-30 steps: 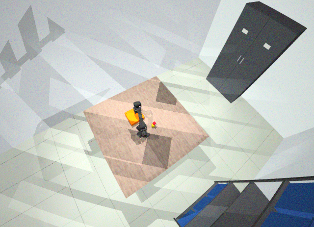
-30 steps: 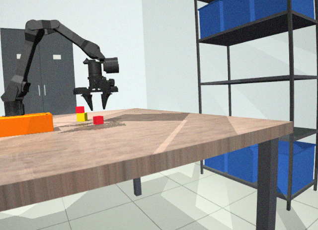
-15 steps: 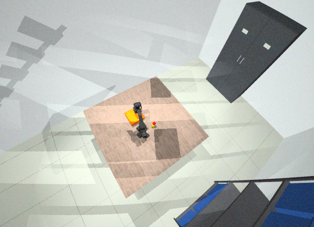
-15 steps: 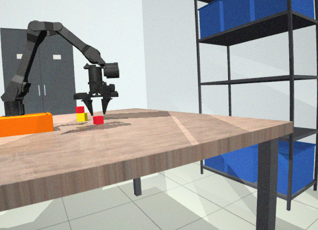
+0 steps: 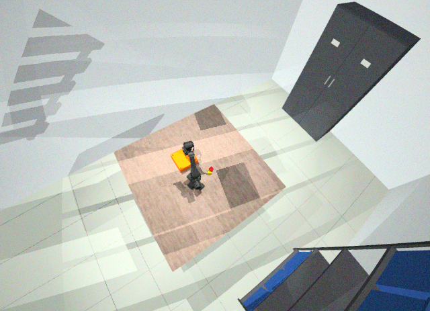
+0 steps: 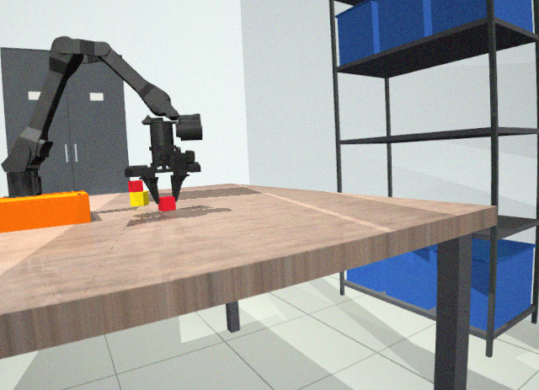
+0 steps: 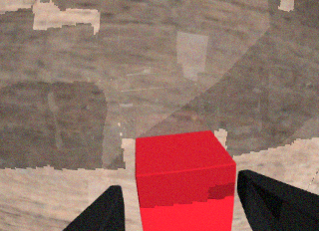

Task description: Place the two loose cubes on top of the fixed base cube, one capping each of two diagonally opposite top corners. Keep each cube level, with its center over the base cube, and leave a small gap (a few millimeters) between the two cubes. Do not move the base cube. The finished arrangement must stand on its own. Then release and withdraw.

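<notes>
My gripper tip is 6 cm past the yellow base cube and 17 cm to the right of it. Round my gripper tip: red cube right at my gripper tip.
</notes>
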